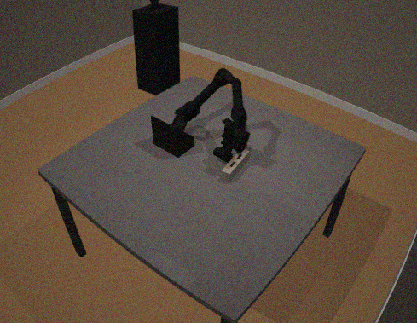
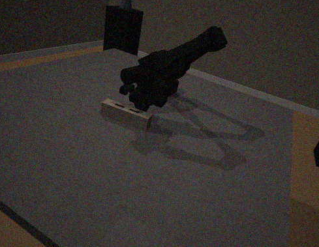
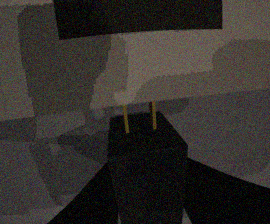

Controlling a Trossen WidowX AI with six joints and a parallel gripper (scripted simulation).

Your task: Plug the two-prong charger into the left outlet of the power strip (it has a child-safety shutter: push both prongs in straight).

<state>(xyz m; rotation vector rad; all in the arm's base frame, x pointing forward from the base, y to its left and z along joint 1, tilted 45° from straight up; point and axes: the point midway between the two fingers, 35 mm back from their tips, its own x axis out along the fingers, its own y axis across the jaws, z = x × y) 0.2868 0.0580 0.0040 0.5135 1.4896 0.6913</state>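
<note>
The dark charger lies 20 mm ahead of my gripper tip and 10 mm above it.
</note>
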